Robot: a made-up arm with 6 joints.
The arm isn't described. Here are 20 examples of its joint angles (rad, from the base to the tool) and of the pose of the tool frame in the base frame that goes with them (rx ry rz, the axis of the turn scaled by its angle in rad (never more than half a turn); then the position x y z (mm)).
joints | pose
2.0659 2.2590 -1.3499 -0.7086 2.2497 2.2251 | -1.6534 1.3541 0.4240 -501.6 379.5 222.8
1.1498 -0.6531 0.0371 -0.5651 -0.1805 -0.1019 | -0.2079 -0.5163 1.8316 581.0 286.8 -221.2
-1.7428 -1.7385 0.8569 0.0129 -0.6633 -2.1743 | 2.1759 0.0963 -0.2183 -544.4 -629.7 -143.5
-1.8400 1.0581 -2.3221 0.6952 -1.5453 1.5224 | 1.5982 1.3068 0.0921 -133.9 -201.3 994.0
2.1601 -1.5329 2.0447 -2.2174 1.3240 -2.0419 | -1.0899 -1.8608 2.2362 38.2 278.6 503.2
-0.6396 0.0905 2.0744 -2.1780 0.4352 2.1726 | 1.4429 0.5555 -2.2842 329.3 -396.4 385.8
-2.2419 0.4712 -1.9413 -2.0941 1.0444 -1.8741 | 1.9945 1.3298 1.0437 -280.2 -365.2 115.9
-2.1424 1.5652 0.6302 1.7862 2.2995 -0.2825 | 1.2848 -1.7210 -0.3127 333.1 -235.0 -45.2
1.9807 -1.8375 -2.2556 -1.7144 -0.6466 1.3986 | 0.6008 -0.7862 0.0318 -139.1 873.6 387.6
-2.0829 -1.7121 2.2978 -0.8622 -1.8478 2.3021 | -1.7659 -0.2637 0.5299 -736.2 -411.4 -44.0
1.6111 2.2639 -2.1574 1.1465 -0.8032 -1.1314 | 0.6229 -1.8643 2.2367 293.4 394.9 695.5
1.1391 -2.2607 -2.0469 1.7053 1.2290 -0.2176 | -0.3692 -0.0805 -1.0561 -179.6 287.7 172.4
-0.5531 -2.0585 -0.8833 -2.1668 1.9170 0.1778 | -0.7247 0.2049 -0.7330 15.9 -266.9 -88.2
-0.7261 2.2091 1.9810 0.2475 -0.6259 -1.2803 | -1.2022 1.1150 1.6309 904.4 -35.8 398.5
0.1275 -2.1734 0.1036 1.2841 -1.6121 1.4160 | 0.1599 -0.2558 0.7210 165.1 247.2 -311.5
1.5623 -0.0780 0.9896 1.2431 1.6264 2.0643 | 0.3143 -0.6925 -2.7085 402.6 -259.8 246.2
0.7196 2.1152 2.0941 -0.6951 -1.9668 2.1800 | -1.7444 0.7153 -0.5094 -19.1 551.8 -112.7
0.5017 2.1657 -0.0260 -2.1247 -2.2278 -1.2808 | -0.0943 0.4470 0.6124 416.8 -135.1 135.9
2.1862 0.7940 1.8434 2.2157 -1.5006 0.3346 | -0.5590 0.1403 -0.8248 -473.0 -127.3 -103.6
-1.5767 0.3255 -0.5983 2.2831 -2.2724 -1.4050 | 0.8082 2.1291 -0.3551 -167.2 -795.7 148.1
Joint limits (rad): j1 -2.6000..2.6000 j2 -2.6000..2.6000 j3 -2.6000..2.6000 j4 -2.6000..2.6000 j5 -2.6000..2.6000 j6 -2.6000..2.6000
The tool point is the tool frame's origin. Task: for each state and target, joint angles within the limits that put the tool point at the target. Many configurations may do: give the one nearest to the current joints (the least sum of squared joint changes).
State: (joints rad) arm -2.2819 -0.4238 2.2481 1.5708 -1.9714 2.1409
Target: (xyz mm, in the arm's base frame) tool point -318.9 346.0 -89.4
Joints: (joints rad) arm -1.7610 -0.4637 1.7535 1.6366 -1.9044 2.1461
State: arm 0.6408 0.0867 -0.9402 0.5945 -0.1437 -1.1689
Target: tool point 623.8 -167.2 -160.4
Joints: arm 0.0203 0.2598 -0.7456 0.3465 -0.1870 -1.1123
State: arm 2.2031 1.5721 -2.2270 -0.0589 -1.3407 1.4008
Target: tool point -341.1 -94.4 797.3
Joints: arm 2.1293 1.6848 -2.5030 -0.2868 -1.6412 1.4192
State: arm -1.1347 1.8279 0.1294 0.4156 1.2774 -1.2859
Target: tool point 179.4 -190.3 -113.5
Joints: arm -1.4245 1.5985 -0.4214 0.5408 1.0304 -1.3485
